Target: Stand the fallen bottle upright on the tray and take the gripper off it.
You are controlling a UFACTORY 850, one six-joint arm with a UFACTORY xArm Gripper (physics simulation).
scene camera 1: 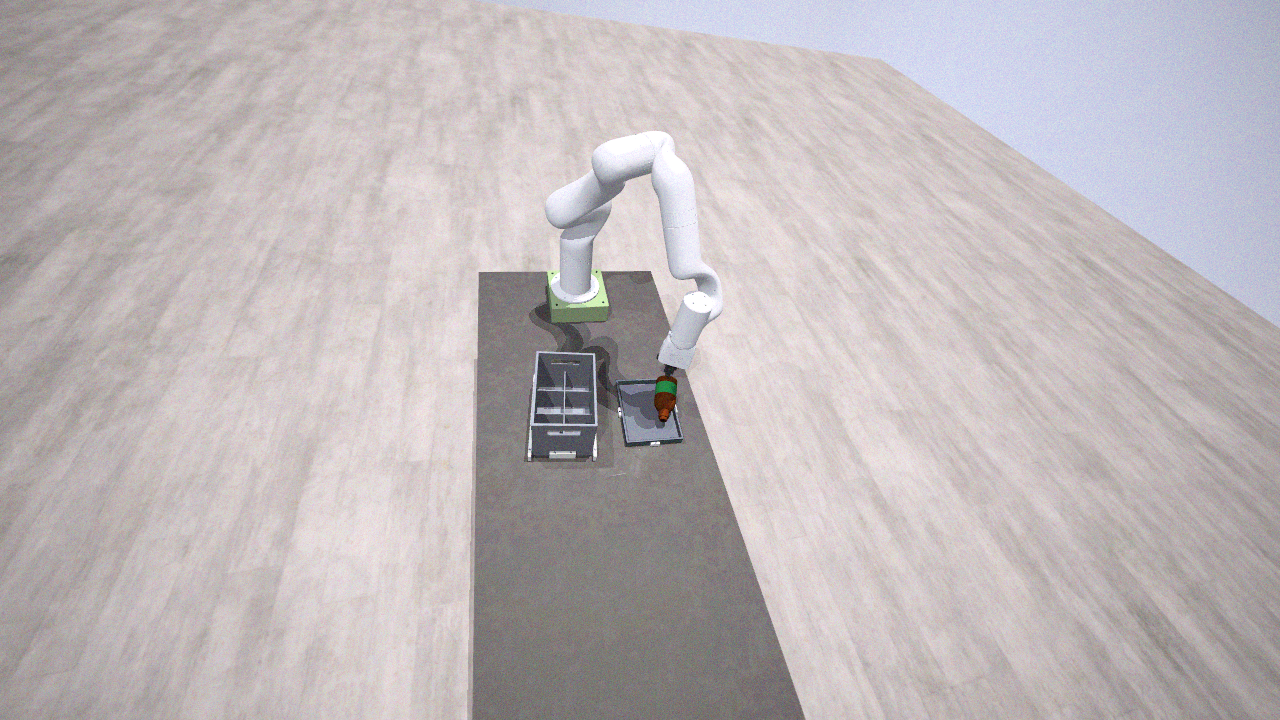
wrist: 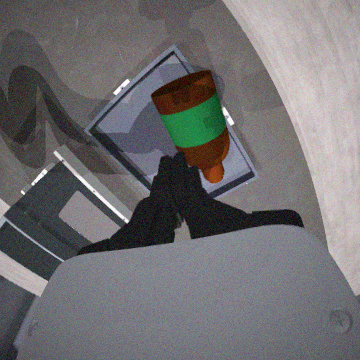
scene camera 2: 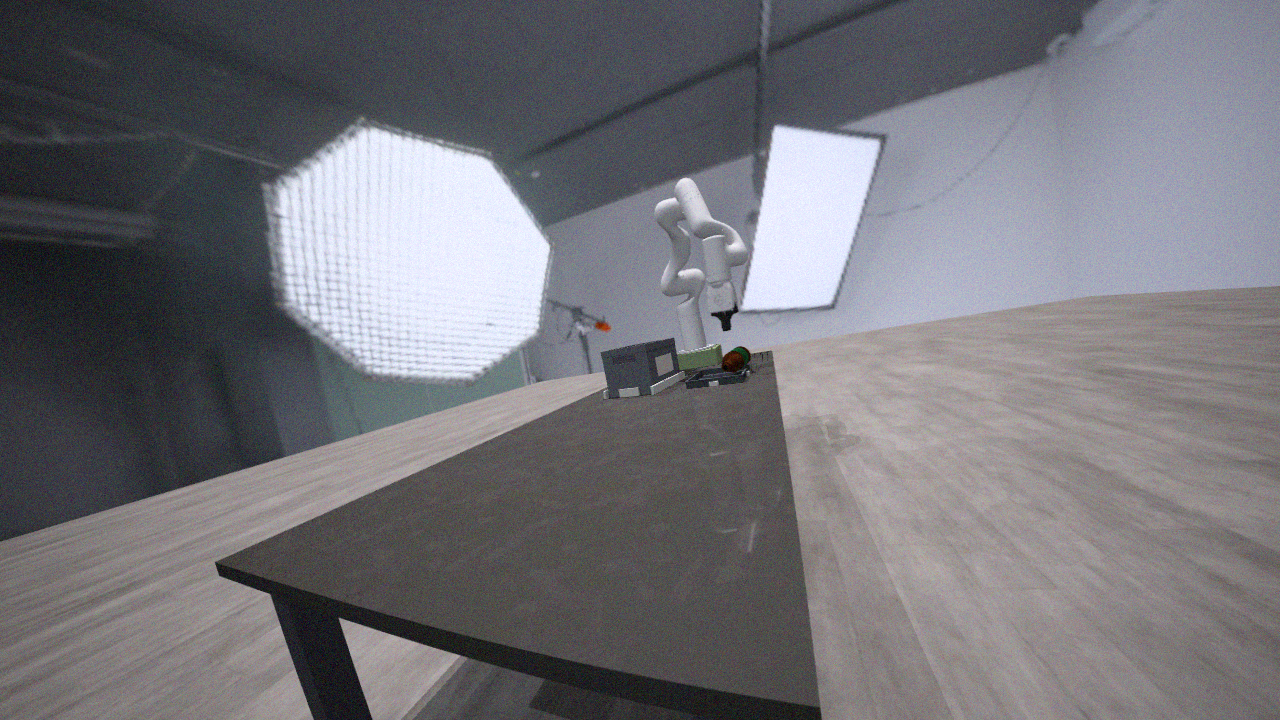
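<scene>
The brown bottle (scene camera 1: 665, 402) (scene camera 2: 734, 360) (wrist: 195, 124) with a green label is not upright. It leans over the right side of the grey tray (scene camera 1: 651, 442) (scene camera 2: 698, 383) (wrist: 147, 69), with its neck low inside the near part of the tray and its base toward the arm's side. The base looks higher than the neck; whether it rests on the rim I cannot tell. My gripper (scene camera 1: 669, 370) (scene camera 2: 725, 328) (wrist: 177, 169) is shut and empty. It hangs above the tray, apart from the bottle, and its fingertips show left of the neck in the wrist view.
A grey crate (scene camera 1: 577, 443) (scene camera 2: 626, 372) (wrist: 40, 197) with dividers stands to the left of the tray in scene camera 1. The arm's green base block (scene camera 1: 577, 314) (scene camera 2: 699, 360) is at the table's far end. The table's right edge runs close beside the tray.
</scene>
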